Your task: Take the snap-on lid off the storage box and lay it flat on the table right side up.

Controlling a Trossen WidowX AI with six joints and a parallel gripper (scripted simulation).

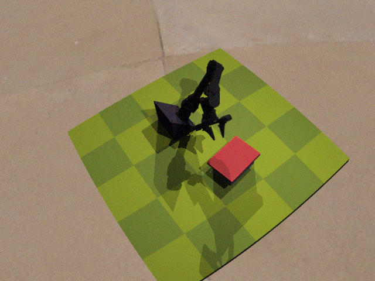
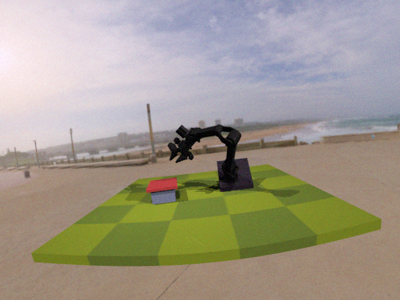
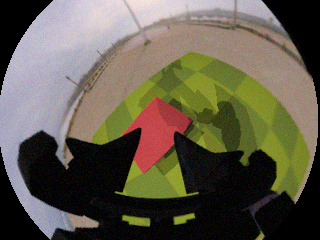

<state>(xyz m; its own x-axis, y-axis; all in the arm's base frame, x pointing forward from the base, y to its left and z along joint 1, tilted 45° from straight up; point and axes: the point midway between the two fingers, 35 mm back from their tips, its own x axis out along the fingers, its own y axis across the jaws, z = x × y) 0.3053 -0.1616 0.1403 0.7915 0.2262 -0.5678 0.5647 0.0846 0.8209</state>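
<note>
Right now the red lid is 80 mm ahead of my gripper tip, 30 mm to the left of it and 130 mm below it. Also, from my gripper tip: grey-blue storage box (80 mm ahead, 30 mm to the left, 170 mm below).
</note>
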